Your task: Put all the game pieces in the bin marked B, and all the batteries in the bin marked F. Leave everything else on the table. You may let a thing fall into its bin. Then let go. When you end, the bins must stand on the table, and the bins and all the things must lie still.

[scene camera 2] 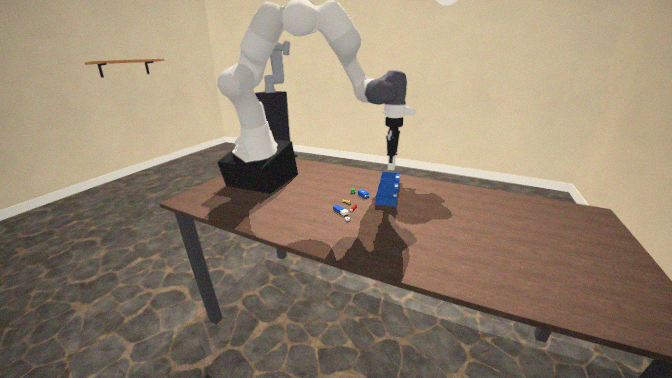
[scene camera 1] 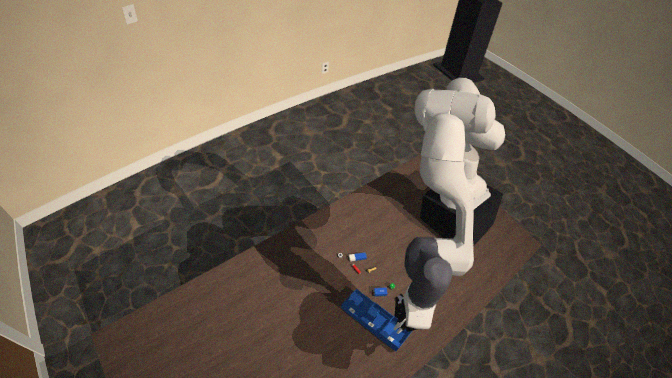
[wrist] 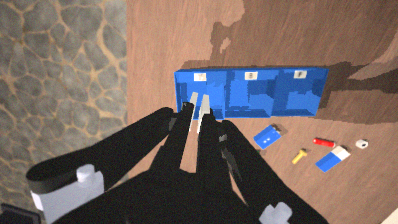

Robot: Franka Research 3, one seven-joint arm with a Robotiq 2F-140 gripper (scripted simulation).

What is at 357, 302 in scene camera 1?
A blue bin block.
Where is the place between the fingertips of my gripper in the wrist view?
198, 102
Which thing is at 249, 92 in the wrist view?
A blue bin block.
